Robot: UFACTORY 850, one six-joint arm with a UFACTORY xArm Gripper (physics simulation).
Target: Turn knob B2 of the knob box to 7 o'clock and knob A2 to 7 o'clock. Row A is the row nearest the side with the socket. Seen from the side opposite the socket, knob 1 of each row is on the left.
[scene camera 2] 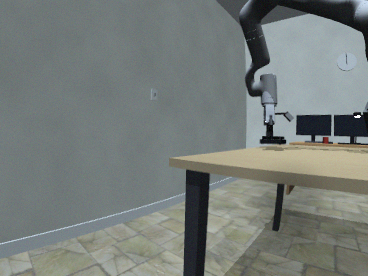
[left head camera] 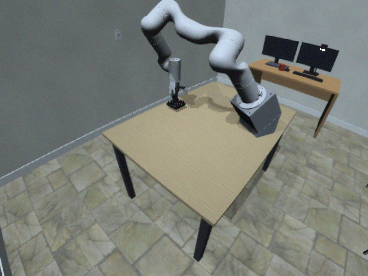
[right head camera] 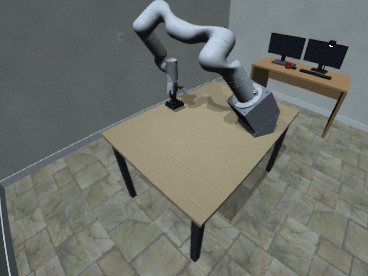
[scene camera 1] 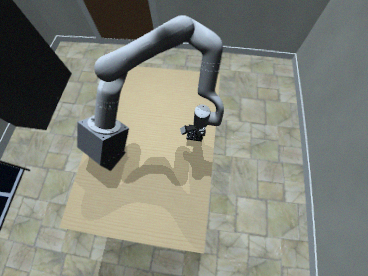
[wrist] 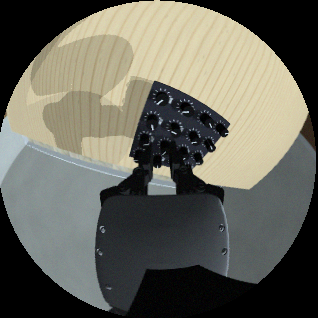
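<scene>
The black knob box (left head camera: 176, 105) (right head camera: 174, 104) (scene camera 1: 194, 135) (scene camera 2: 272, 141) (wrist: 142, 108) hangs roughly level just above the table's far edge, its shadow below it. In the wrist view, row A runs down the box's left side. Knob A2 (wrist: 144, 138) has its white mark towards the picture's bottom. Knob B2 (wrist: 165, 144) shows between the fingertips, partly hidden; its mark is hard to read. My gripper (left head camera: 175, 99) (right head camera: 173, 99) (scene camera 2: 269, 134) (wrist: 160, 149) points down among the knobs, with its fingers a little apart around B2. The socket does not show clearly.
The wooden table (left head camera: 190, 160) (right head camera: 185, 160) (scene camera 1: 155, 105) (scene camera 2: 300, 165) bears the arm's grey base (left head camera: 262, 116) (right head camera: 260, 114) (scene camera 1: 102, 145). Neighbouring knobs crowd both fingers. A wall (left head camera: 60, 75) (scene camera 2: 100, 125) stands beyond the box. A desk (left head camera: 300, 82) with two monitors stands behind.
</scene>
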